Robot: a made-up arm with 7 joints.
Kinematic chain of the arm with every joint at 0, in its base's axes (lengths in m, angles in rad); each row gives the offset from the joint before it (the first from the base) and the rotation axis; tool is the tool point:
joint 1: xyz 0 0 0.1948 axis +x
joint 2: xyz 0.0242 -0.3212 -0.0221 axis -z
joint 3: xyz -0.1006 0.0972 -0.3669 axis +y
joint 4: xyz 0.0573 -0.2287 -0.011 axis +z
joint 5: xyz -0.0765 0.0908 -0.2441 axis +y
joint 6: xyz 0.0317 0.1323 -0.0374 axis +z
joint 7: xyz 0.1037 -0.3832 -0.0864 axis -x
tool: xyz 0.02 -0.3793 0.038
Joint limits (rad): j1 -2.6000..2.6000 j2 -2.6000..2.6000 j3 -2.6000..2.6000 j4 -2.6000..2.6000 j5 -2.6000..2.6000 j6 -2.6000..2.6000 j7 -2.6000..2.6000
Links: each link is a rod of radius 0.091 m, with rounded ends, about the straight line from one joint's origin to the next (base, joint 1, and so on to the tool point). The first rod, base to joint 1, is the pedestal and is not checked.
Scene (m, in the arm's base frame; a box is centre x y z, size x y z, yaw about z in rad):
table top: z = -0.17
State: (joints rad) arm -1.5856 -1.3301 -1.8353 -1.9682 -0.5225 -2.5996 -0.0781
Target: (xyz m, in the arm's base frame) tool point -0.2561 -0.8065 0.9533
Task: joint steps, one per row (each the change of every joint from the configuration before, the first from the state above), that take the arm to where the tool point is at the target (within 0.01 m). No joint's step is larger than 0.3 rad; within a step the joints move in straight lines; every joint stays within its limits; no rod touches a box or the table.
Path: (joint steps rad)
1: 0.2845 -0.0203 -0.1863 0.0166 0.1129 0.0172 0.1004
2: 0.2846 -0.0203 -0.1863 0.0166 0.1129 0.0172 0.1004
3: 0.2845 -0.0203 -0.1862 0.0167 0.1130 0.0172 0.1004
4: 0.2845 -0.0203 -0.1863 0.0166 0.1129 0.0172 0.1003

